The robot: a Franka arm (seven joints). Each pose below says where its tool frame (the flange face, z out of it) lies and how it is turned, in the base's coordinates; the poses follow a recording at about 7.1 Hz.
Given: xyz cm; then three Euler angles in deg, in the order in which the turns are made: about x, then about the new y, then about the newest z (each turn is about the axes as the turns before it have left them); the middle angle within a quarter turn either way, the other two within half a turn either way.
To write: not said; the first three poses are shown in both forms.
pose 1, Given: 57.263 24.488 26.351 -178.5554 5.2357 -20.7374
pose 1, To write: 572.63 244.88 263.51 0.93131 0.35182 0.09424 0.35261 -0.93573 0.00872
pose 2, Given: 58.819 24.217 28.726 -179.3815 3.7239 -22.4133
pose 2, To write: 588.19 242.17 287.26 0.92251 0.38061 0.06415 0.38048 -0.92467 0.01478
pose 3, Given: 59.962 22.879 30.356 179.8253 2.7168 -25.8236
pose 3, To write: 599.62 228.79 303.56 0.89913 0.43573 0.04134 0.43511 -0.90007 0.02339
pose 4, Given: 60.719 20.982 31.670 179.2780 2.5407 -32.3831
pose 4, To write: 607.19 209.82 316.70 0.84366 0.53601 0.03068 0.53505 -0.84412 0.03438
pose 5, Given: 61.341 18.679 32.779 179.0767 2.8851 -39.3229
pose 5, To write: 613.41 186.79 327.79 0.77261 0.63424 0.02872 0.63289 -0.77297 0.04436
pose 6, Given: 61.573 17.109 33.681 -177.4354 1.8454 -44.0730
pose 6, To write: 615.73 171.09 336.81 0.71808 0.69384 0.05424 0.69521 -0.71874 -0.00977
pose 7, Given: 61.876 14.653 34.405 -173.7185 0.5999 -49.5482
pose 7, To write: 618.76 146.53 344.05 0.64877 0.75564 0.09001 0.76091 -0.64578 -0.06307
